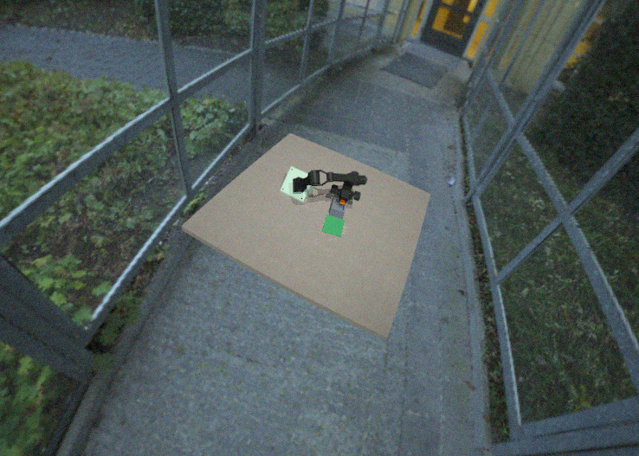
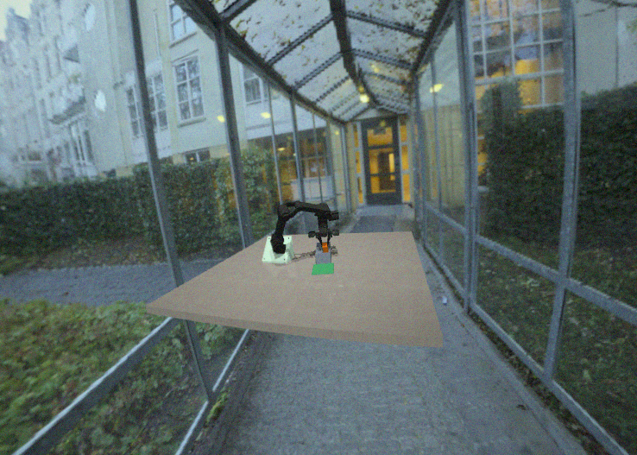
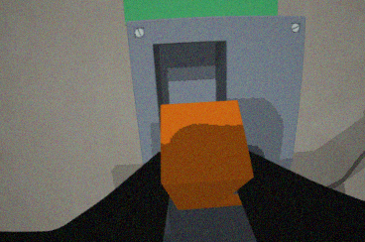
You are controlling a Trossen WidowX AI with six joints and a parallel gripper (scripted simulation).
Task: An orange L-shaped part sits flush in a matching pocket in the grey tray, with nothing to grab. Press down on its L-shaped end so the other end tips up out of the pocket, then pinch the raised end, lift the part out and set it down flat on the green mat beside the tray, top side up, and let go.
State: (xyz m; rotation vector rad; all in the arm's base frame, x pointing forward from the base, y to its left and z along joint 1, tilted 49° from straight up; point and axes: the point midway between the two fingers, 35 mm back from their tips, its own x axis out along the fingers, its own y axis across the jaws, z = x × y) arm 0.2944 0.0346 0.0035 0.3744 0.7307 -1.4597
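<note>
My gripper tip is 20 mm short of the green mat, 140 mm to the left of it and 100 mm above it. Also, from my gripper tip: orange l-shaped part (20 mm behind, 30 mm to the left, 30 mm below).
</note>
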